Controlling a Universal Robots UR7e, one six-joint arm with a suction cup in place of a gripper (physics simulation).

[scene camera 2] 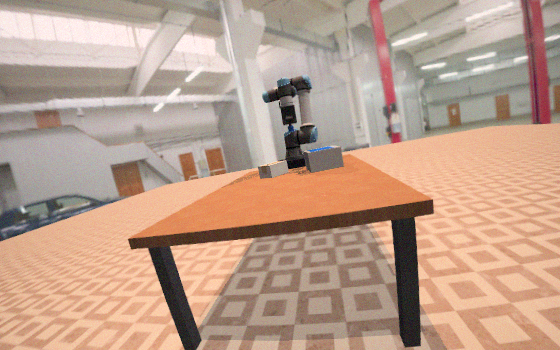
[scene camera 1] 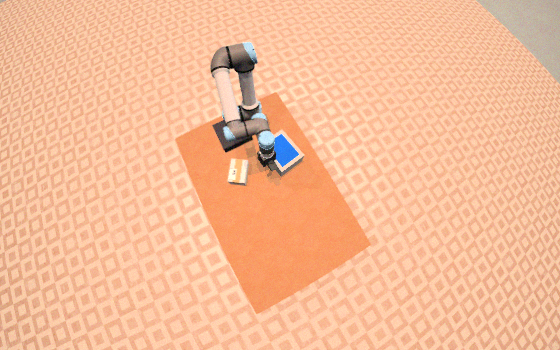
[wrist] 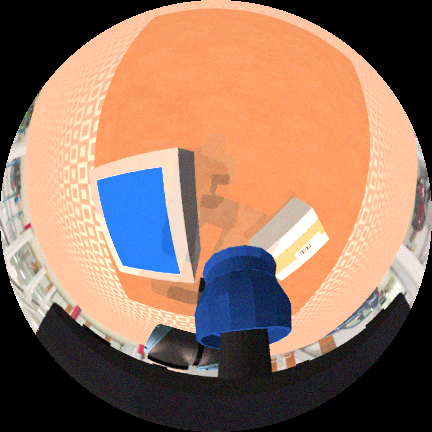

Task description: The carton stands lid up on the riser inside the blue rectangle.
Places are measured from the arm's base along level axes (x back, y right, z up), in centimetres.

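Pixels of known places: hand at its tool point: point(scene camera 2: 291, 131) point(wrist: 239, 275); arm's base at its link origin: point(scene camera 2: 294, 158).
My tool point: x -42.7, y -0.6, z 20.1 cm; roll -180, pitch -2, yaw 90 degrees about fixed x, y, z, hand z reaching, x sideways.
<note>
Ahead of a thing's pixels: the offset from my tool point to its top centre. Level surfaces: height alone.
A pale carton @[dz -18.0, dx +12.1, dy +16.5 cm] point(scene camera 1: 238, 171) point(scene camera 2: 272, 170) point(wrist: 301, 244) rests on the table. Its upward face is white with a tan band and a small printed label; its sides are grey. A larger grey box-shaped riser @[dz -14.3, dx +6.0, dy -16.4 cm] point(scene camera 1: 294, 165) point(scene camera 2: 325, 160) point(wrist: 188, 215) stands beside it, apart from it. A filled blue rectangle @[dz -14.3, dx +6.0, dy -16.4 cm] point(scene camera 1: 286, 150) point(scene camera 2: 322, 149) point(wrist: 141, 220) lies on the riser's pale top and bears nothing. My gripper, a blue suction cup point(scene camera 2: 290, 128) point(wrist: 242, 280), is open and empty. It hangs above the table, between the carton and the riser in the wrist view.
The orange table @[dz -26.3 cm] point(scene camera 1: 280, 235) point(scene camera 2: 300, 200) point(wrist: 240, 80) carries my arm point(scene camera 1: 227, 95) point(scene camera 2: 306, 107), whose base stands behind the carton and riser in scene camera 2. The arm's shadow falls on the table between the carton and the riser, and partly on the riser.
</note>
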